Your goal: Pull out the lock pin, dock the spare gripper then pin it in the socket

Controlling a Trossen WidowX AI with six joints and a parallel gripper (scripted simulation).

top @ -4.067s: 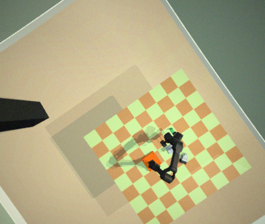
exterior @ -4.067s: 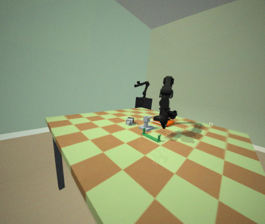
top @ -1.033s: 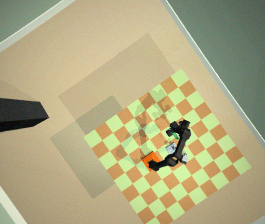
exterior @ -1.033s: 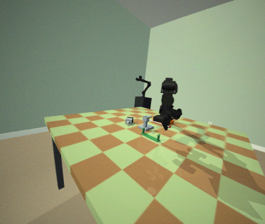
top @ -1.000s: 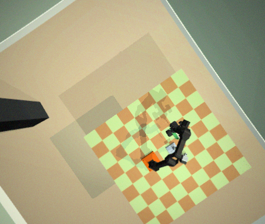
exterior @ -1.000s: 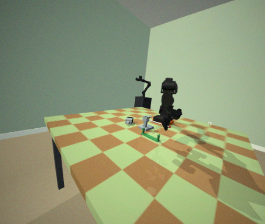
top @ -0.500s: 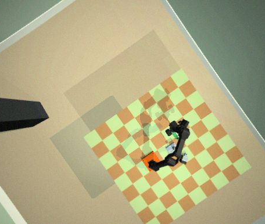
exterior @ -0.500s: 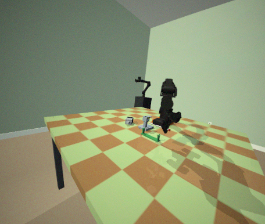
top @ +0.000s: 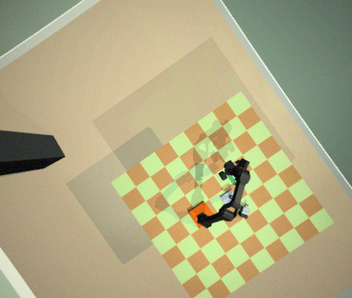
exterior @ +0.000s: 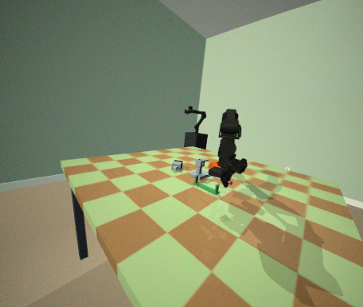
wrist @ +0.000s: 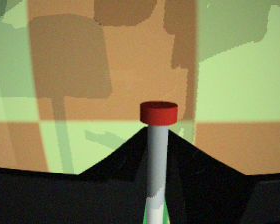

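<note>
The green rest is 10 mm ahead of my gripper tip, 100 mm to the right of it and 20 mm below it. Also, from my gripper tip: mount: 90 mm behind, 230 mm to the right; spare gripper: 30 mm behind, 380 mm to the right, 30 mm below.
</note>
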